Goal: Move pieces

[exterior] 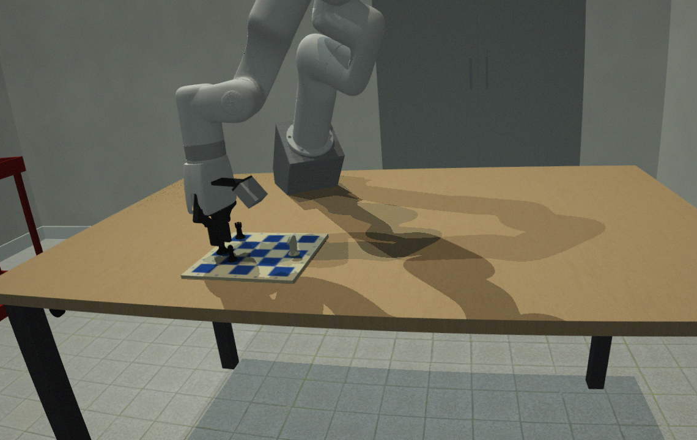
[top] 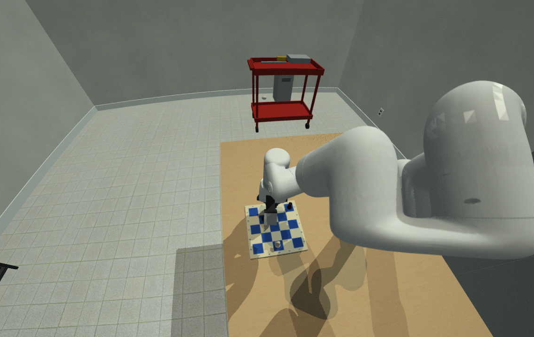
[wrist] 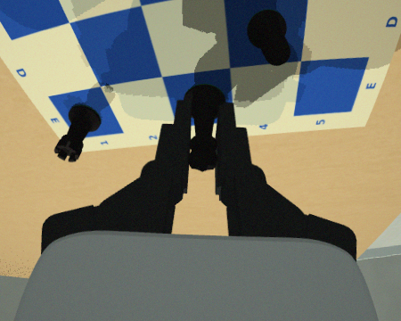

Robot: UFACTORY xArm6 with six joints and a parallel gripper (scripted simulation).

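Now: hand 20 mm past the blue-and-cream chessboard, 80 mm to the right of it and 40 mm above it. Round my hand: white piece 30 mm behind, 150 mm to the left, 20 mm below; then black piece 10 mm below.
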